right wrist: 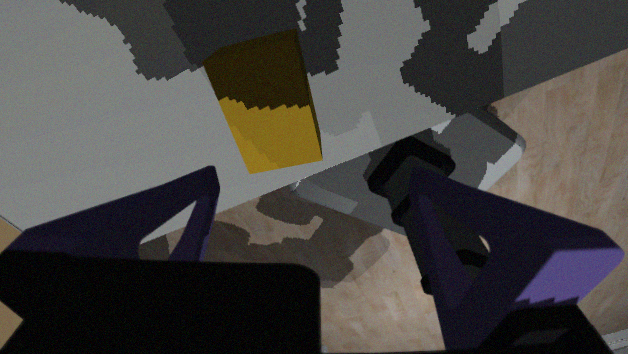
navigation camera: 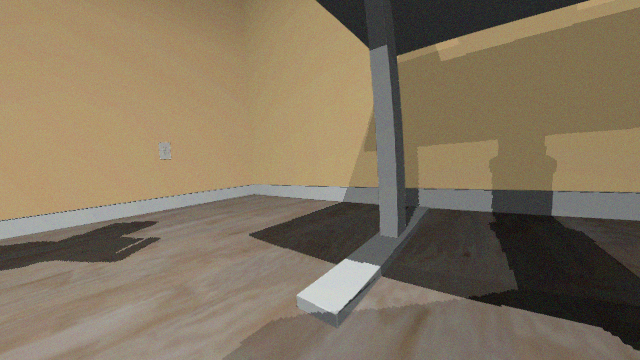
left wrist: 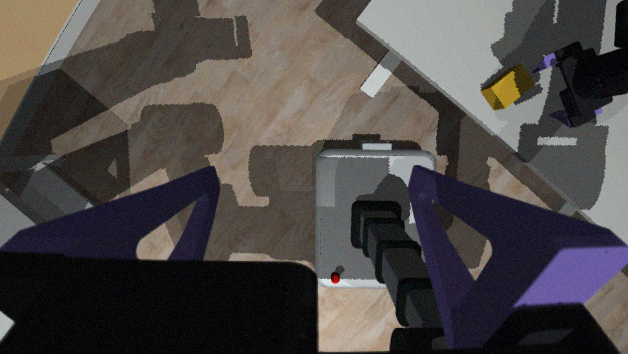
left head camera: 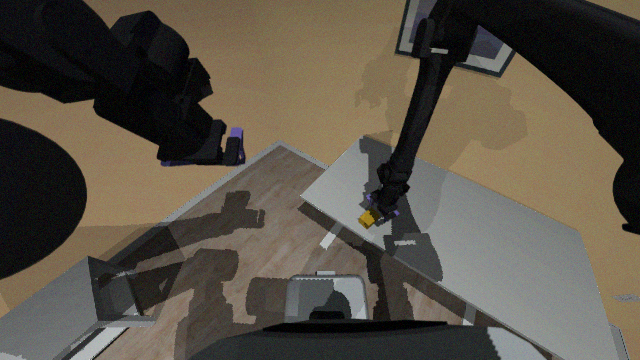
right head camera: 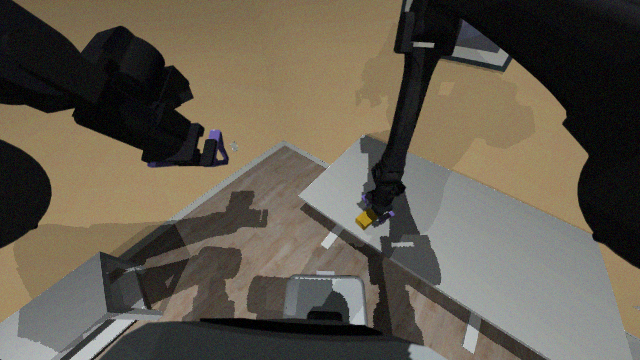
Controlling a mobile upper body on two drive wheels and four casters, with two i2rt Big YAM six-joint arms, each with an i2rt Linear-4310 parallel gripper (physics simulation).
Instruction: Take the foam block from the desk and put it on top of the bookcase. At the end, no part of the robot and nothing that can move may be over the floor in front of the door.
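Frame: origin at the left arm's base, x ahead, y left, z up, level; metres.
Seen in the pictures: left gripper, fingertip midpoint: (left wrist: 313,176) (left head camera: 222,160) (right head camera: 207,161); right gripper, fingertip midpoint: (right wrist: 313,176) (left wrist: 543,92) (left head camera: 378,213) (right head camera: 374,214).
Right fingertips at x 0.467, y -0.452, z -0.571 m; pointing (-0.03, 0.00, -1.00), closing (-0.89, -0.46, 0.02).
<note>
Offsets run from my right fingertips to a thing's top centre. "spot": to the spot under its first point. Level surfaces: height alone.
The yellow foam block {dz -0.074, dx +0.027, dy +0.015 m} (left head camera: 368,218) (right head camera: 365,219) (left wrist: 509,87) (right wrist: 275,130) rests on the grey desk {dz -0.119 m} (left head camera: 500,250) (right head camera: 525,225) (left wrist: 430,30) (right wrist: 100,125), near its long edge. My right gripper (left head camera: 382,207) (right head camera: 378,207) (left wrist: 543,92) (right wrist: 313,176) is open and empty beside the block; in the right wrist view the block lies beyond the fingertips. My left gripper (left head camera: 212,164) (right head camera: 192,165) (left wrist: 313,176) is open and empty, away from the desk. A grey open-sided unit {spot: dz -0.389, dx -0.489, dy +1.896 m} (left head camera: 60,305) (right head camera: 65,295) at lower left looks like the bookcase. The door does not show.
My light base (left head camera: 325,300) (left wrist: 330,175) stands between the desk and the grey unit. A framed picture (left head camera: 492,67) (right head camera: 500,60) hangs on the wall behind my right arm. The navigation camera shows a desk leg {spot: dz -0.584, dx +0.373, dy +0.057 m} (navigation camera: 387,150), its foot (navigation camera: 340,285) and a wall outlet {dz -0.382, dx +1.101, dy +1.292 m} (navigation camera: 165,150).
</note>
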